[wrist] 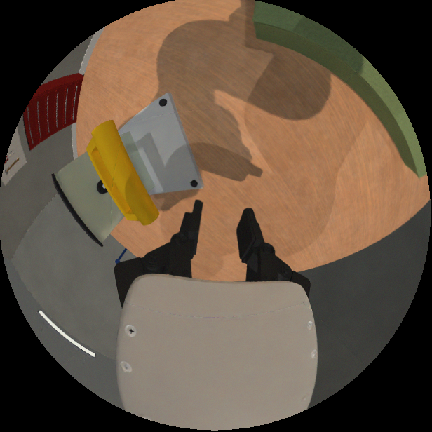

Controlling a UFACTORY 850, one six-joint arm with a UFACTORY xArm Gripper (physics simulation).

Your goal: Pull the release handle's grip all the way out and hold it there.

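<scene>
The release handle's yellow grip (125, 172) is left of centre in the wrist view, slanting from upper left to lower right. It sits close over the pale grey-green housing (80, 200), whose face has a black round hole; hardly any of the rod shows there. A grey mounting plate (175, 145) with black bolts lies under it. My gripper (220, 215) is to the right of the grip's lower end and apart from it. Its black fingers stand partly open, with nothing between them. How the grip joins the rod is hidden.
A wooden table top (295, 200) lies below the fingers. A green curved block (357, 62) stands along the upper right edge. A red slotted object (55, 110) is at the far left, beyond the table. Grey floor (360, 300) shows at the lower right.
</scene>
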